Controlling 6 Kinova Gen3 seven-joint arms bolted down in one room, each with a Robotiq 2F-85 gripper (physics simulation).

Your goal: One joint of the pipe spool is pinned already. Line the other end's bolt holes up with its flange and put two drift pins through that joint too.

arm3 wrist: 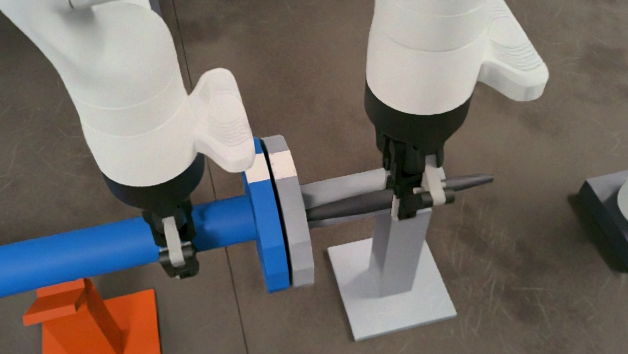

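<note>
The blue pipe spool (115,245) ends in a blue flange (270,230) facing a grey flange (294,225), with a thin dark gap between. White marks on both rims sit side by side. Bolt holes are hidden. One gripper (178,260) is shut on the blue pipe; its far finger is hidden. Another gripper (417,199) is shut on a dark drift pin (350,206), which lies nearly along the grey pipe (345,187). The pin's left end meets the grey flange's face; its tip is hidden. The view does not show these arms' numbers. Arm3's own gripper does not show.
A grey stand (400,255) on a square plate is under the grey pipe. An orange stand (132,317) is below the blue pipe at lower left. A dark-sided base (600,220) is at the right edge. Two white arms reach in from the top.
</note>
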